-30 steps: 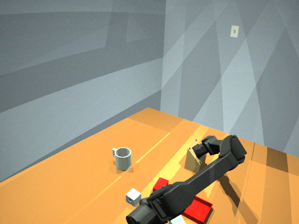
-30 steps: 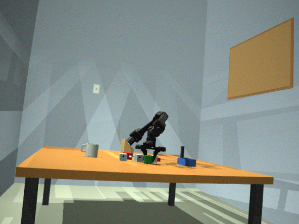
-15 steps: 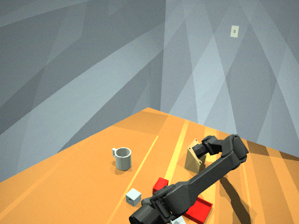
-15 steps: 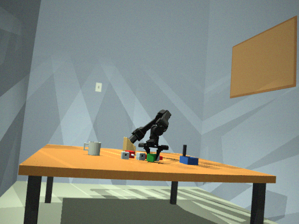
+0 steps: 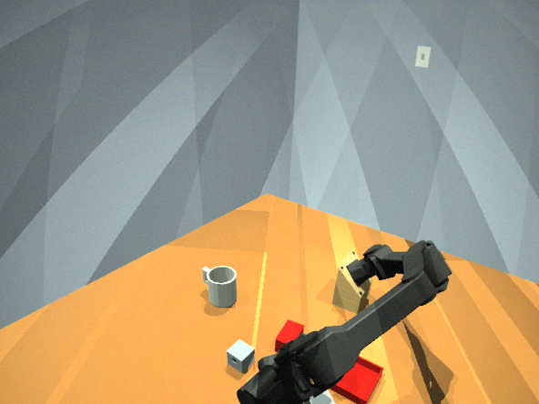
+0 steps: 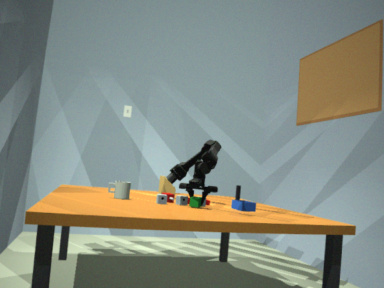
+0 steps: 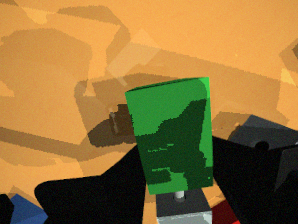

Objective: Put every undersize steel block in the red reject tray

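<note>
Right now the steel block is 6 cm behind my gripper tip, 7 cm to the right of it and 1 cm above it. Round my gripper tip: green GO gauge (1 cm behind, 1 cm to the left, 2 cm above); red-handled gauge (14 cm behind, 12 cm to the right, 1 cm above); red reject tray (18 cm behind, 3 cm to the left).
</note>
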